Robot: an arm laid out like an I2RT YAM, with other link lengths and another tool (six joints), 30 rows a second.
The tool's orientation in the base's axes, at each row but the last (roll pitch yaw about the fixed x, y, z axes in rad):
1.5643, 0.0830, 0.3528
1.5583, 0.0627, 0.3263
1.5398, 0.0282, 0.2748
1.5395, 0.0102, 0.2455
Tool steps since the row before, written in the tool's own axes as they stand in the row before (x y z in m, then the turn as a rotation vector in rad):
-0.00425, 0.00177, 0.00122, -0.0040, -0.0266, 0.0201
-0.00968, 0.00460, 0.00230, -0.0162, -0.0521, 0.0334
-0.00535, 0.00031, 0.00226, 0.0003, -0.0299, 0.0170
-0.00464, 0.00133, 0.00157, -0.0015, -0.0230, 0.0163
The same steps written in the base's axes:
-0.00342, -0.00255, 0.00212, 0.0012, -0.0212, -0.0260
-0.00816, -0.00513, 0.00523, -0.0075, -0.0385, -0.0506
-0.00453, -0.00361, 0.00053, 0.0044, -0.0174, -0.0294
-0.00412, -0.00261, 0.00143, 0.0025, -0.0169, -0.0225

